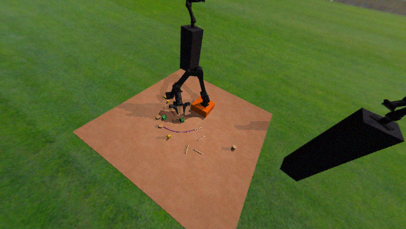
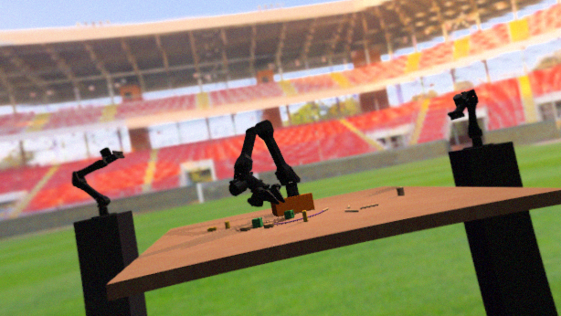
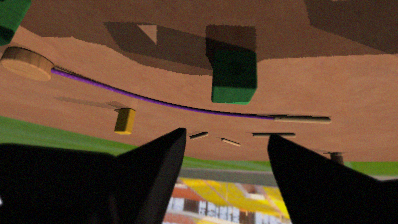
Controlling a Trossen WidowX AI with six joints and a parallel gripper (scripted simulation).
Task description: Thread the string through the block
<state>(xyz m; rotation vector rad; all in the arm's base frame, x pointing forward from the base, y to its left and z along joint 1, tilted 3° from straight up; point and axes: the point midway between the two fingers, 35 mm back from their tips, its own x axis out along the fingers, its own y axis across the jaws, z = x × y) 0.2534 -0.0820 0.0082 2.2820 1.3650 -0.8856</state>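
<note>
Right now my gripper tip is 170 mm to the right of the thin wooden stick, 60 mm above it and 20 mm past it. From my gripper tip the other things lie so: green cube: 110 mm to the right, 110 mm ahead, 50 mm below; yellow piece: 210 mm ahead, 80 mm to the left, 50 mm below; round wooden button: 180 mm ahead, 60 mm to the right, 60 mm below.
</note>
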